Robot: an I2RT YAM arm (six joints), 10 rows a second.
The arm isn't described. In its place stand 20 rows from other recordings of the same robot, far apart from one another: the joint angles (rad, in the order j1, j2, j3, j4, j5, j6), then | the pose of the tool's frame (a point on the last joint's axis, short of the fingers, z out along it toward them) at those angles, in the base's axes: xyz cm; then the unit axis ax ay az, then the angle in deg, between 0 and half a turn.
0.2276, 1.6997, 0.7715, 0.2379, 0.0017, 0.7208 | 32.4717 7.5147 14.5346 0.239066 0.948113 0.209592 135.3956
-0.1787, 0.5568, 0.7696, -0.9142, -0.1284, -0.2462 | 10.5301 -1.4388 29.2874 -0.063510 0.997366 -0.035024 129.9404
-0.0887, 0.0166, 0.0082, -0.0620, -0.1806, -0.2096 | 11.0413 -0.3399 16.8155 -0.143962 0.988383 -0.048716 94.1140
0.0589, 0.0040, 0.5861, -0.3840, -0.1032, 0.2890 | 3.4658 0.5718 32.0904 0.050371 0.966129 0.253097 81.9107
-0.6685, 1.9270, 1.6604, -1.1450, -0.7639, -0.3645 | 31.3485 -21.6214 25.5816 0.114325 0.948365 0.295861 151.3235
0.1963, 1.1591, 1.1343, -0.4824, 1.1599, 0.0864 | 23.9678 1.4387 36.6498 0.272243 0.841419 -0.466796 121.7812
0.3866, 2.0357, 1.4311, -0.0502, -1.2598, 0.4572 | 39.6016 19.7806 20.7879 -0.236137 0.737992 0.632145 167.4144
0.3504, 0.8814, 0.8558, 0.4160, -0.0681, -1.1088 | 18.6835 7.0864 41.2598 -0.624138 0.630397 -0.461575 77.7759
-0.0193, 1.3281, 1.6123, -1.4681, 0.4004, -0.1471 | 21.4887 -1.8027 39.7162 -0.023611 0.976702 -0.213300 160.2459
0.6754, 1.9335, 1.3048, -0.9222, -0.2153, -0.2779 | 26.7837 22.4305 15.6014 0.457107 -0.882918 -0.107282 178.6802
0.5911, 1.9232, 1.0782, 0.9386, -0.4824, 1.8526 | 34.2596 24.9824 22.7712 0.244008 0.634966 0.732993 169.1703
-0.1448, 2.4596, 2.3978, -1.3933, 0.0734, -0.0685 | 48.0366 -7.2685 21.5893 0.040229 0.998281 -0.042634 173.8607
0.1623, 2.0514, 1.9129, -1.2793, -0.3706, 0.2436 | 40.1860 7.8866 26.7265 0.025775 0.980424 0.195203 175.8111
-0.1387, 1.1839, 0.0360, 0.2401, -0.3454, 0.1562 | 14.2119 -0.7669 7.4472 0.086030 0.980908 0.174409 142.7728
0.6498, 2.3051, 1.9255, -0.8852, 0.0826, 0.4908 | 38.3692 28.7875 17.0019 -0.072977 0.996158 0.048411 162.7225
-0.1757, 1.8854, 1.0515, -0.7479, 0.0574, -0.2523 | 30.4436 -5.6121 11.3893 0.038435 -0.998900 0.026875 178.6858
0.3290, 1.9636, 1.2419, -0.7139, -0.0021, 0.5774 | 34.0084 11.6187 13.1975 0.123753 0.991842 0.030572 173.0895
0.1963, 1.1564, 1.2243, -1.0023, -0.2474, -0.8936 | 21.2661 5.1179 34.4368 -0.552929 0.833217 0.004321 141.2412
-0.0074, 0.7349, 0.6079, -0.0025, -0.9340, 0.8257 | 16.9342 2.7371 30.6712 -0.000237 0.802907 0.596105 132.0919
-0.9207, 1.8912, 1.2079, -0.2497, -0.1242, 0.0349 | 24.3267 -31.2651 16.8081 0.439906 0.894013 -0.084990 144.1250
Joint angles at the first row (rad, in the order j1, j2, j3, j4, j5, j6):
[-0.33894 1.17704 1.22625 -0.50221 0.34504 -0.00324]
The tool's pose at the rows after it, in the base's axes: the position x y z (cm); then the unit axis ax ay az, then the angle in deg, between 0 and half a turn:
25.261 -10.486 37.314 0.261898 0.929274 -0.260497 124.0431
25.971 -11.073 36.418 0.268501 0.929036 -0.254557 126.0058
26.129 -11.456 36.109 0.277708 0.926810 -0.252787 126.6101
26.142 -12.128 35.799 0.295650 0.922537 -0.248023 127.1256
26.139 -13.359 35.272 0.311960 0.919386 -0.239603 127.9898
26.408 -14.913 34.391 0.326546 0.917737 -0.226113 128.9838
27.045 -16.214 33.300 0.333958 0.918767 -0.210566 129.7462
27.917 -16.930 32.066 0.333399 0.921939 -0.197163 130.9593
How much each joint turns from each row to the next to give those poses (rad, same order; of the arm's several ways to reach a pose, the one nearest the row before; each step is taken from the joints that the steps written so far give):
[-0.01147 0.06332 0.02096 -0.00647 -0.00803 0.00151]
[-0.01140 0.03512 0.00119 -0.00308 -0.00416 0.01261]
[-0.01070 0.01181 -0.00002 0.00040 -0.00077 0.01182]
[-0.02252 0.01145 -0.00001 0.00001 -0.00803 0.02250]
[-0.04234 0.02021 -0.00001 0.00419 -0.03051 0.01182]
[-0.04769 0.03623 0.00039 0.01525 -0.04388 0.00916]
[-0.03164 0.04542 0.00040 0.02555 -0.04117 0.00650]
[-0.00840 0.04616 0.00002 0.01869 -0.02367 0.00380]

